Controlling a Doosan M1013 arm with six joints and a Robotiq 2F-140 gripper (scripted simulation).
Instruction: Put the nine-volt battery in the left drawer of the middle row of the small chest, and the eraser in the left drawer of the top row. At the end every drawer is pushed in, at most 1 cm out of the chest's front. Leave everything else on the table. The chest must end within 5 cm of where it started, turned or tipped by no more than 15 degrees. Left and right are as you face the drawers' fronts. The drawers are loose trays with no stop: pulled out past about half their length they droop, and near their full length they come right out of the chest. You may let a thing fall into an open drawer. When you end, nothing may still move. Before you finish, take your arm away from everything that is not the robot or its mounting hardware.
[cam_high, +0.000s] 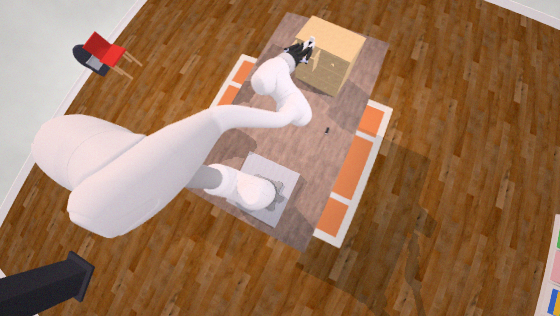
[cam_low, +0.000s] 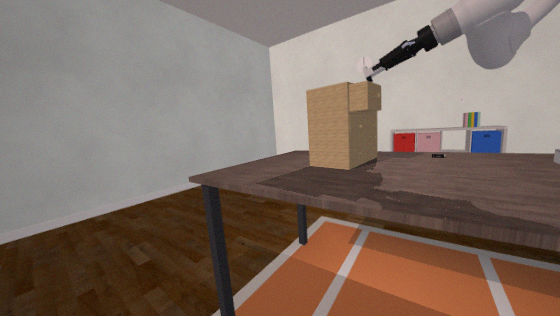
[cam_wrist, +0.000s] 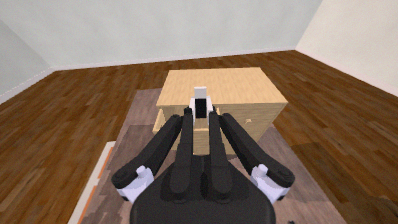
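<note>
Right now the eraser is 3 cm ahead of my hand and 1 cm to the right of it. From my hand the other things lie so: blue nine-volt battery (25 cm below, 14 cm ahead, 3 cm to the right).
</note>
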